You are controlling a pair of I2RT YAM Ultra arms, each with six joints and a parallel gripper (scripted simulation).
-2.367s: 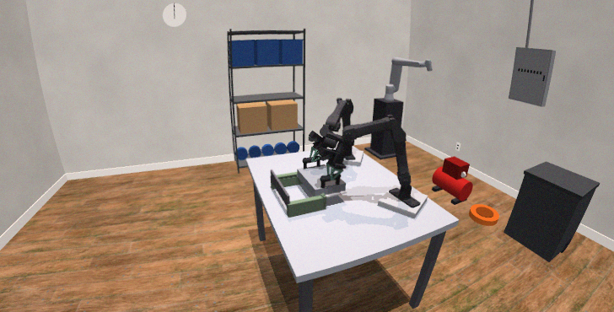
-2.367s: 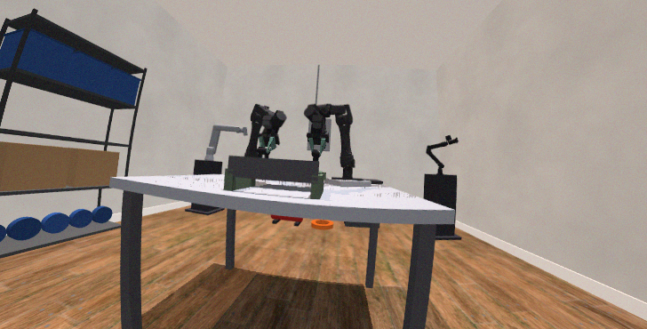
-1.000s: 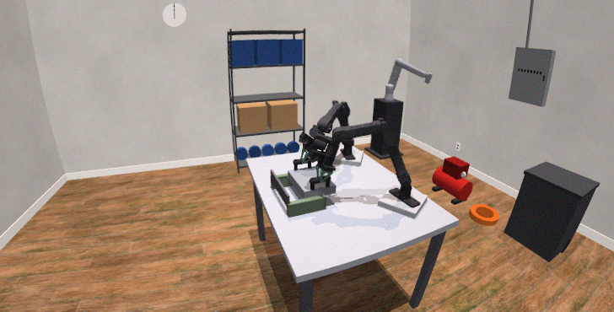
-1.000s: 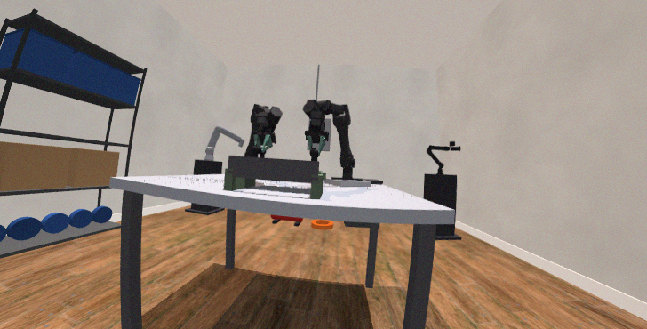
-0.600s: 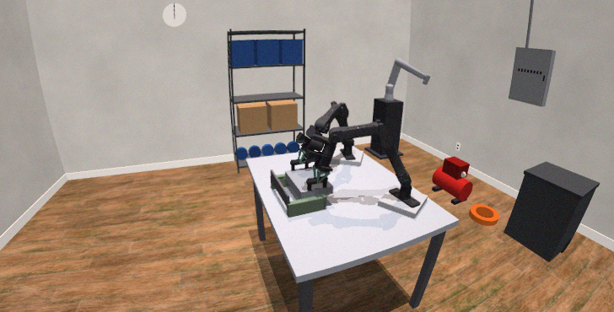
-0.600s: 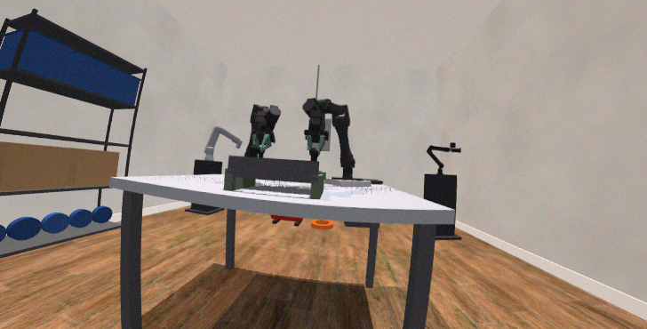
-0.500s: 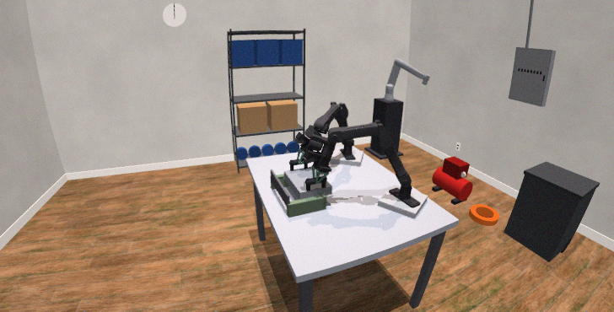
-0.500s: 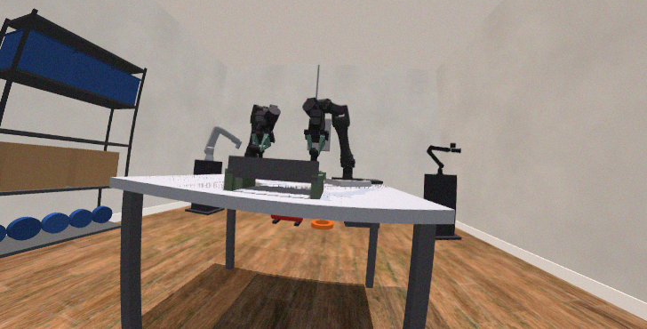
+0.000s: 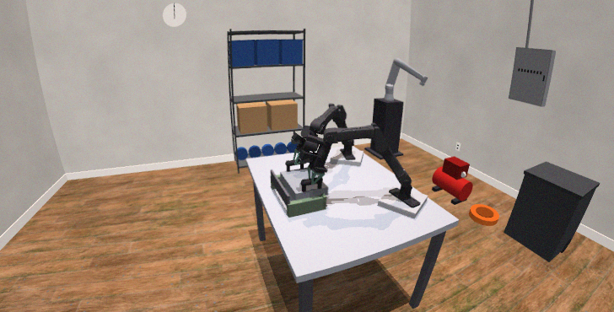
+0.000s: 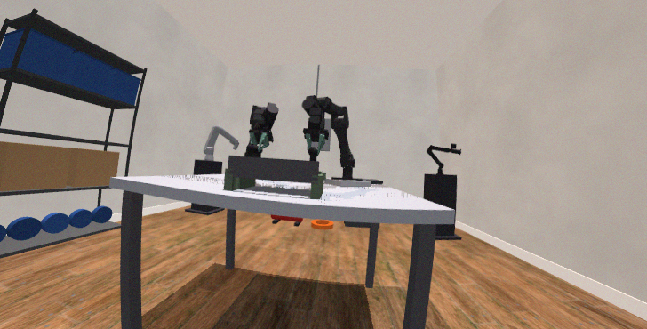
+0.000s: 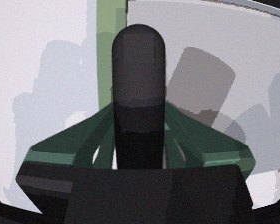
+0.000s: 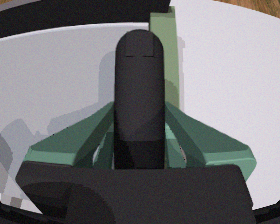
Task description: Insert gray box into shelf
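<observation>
The gray box is 120 mm to the right of my left hand and 50 mm below it. Also, from my left hand: dark back plate: 140 mm ahead, 120 mm to the right, 70 mm below.
My right gripper is now 120 mm to the right of the gray box and 50 mm above it. The rest, counted from my right hand: dark back plate: 130 mm ahead, 130 mm to the left, 70 mm below.
</observation>
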